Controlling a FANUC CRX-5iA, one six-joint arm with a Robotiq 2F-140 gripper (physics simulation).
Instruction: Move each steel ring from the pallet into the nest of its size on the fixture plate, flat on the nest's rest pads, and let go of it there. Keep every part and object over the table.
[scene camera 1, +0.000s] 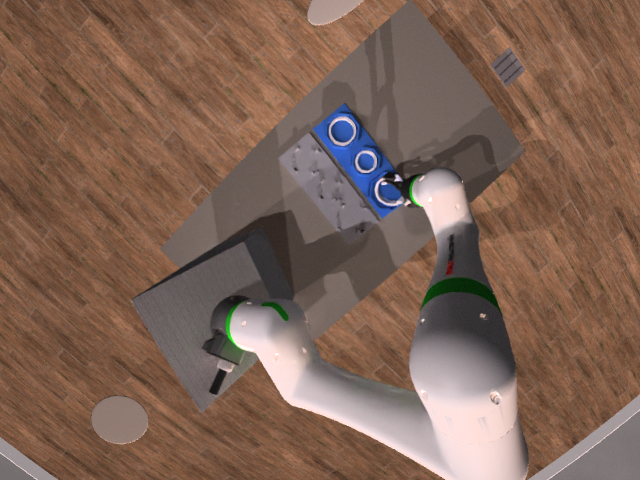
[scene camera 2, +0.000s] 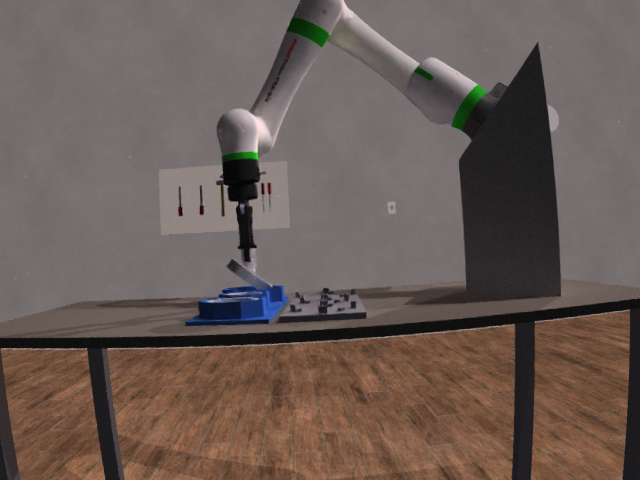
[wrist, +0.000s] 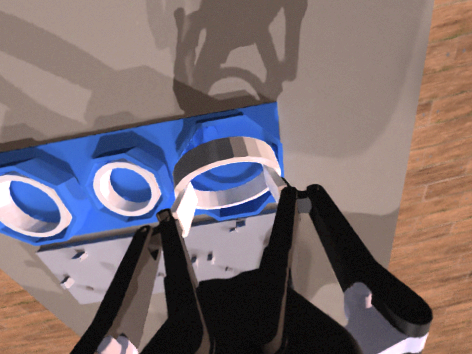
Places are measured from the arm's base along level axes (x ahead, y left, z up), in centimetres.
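Pixels of known places: gripper, fingertip midpoint: (scene camera 1: 391, 190) (wrist: 228, 182); arm's base at its link origin: (scene camera 1: 235, 321) (scene camera 2: 494, 125).
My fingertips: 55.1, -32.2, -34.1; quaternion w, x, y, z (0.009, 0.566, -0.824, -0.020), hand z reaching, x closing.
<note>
Ahead of a thing's pixels: the offset from my fingertips to its middle, as dx, dy, dz. Level surfaces: height alone.
The blue pallet (scene camera 1: 345, 109) (scene camera 2: 227, 311) (wrist: 267, 112) has three octagonal pockets. A larger ring {+12.4, +27.0, -4.8} (scene camera 1: 329, 132) (wrist: 30, 225) sits in one end pocket and the small ring {+6.0, +13.4, -4.8} (scene camera 1: 356, 161) (wrist: 102, 187) in the middle pocket. My gripper (scene camera 1: 399, 191) (scene camera 2: 249, 260) (wrist: 228, 182) points down over the other end pocket. Its two fingers are spread inside the large steel ring {+0.2, +0.1, -0.5} (scene camera 1: 377, 192) (scene camera 2: 242, 273) (wrist: 220, 152) and hold it from within. That ring is steeply tilted, with its low side close to the pallet; contact is unclear. The grey fixture plate {-10.3, +21.4, -6.9} (scene camera 1: 310, 180) (scene camera 2: 341, 315) (wrist: 120, 250) bears small pads and carries no ring.
The fixture plate lies right beside the pallet on the table {dz -7.5} (scene camera 1: 439, 77). A large dark grey angular block (scene camera 1: 191, 289) (scene camera 2: 509, 206) stands at the table's other end, by the arm's base. The nearest table edge runs past the pallet's end under the arm.
</note>
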